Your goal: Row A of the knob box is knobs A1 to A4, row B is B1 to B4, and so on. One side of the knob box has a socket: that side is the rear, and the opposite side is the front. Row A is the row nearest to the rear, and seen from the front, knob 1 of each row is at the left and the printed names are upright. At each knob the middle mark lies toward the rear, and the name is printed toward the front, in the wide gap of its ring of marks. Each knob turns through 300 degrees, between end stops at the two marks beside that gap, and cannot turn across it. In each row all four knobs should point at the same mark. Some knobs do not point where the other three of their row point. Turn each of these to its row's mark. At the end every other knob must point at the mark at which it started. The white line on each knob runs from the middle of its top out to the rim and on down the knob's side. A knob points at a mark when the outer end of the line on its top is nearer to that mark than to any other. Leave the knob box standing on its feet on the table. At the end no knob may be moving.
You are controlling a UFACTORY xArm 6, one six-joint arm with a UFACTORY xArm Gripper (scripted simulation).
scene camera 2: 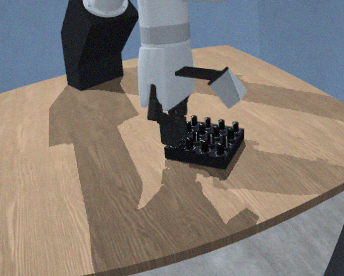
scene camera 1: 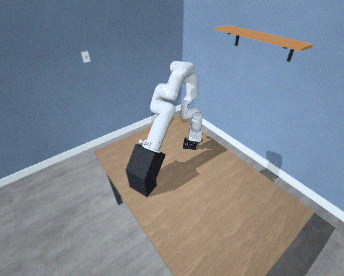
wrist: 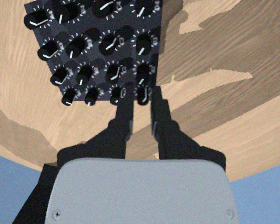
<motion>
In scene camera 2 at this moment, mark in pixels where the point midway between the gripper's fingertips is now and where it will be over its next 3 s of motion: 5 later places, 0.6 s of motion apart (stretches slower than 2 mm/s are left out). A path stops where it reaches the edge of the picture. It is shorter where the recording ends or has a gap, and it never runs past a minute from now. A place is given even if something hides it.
The gripper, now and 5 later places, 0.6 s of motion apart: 174,141; 174,130; 172,121; 172,120; 172,118; 172,116
</motion>
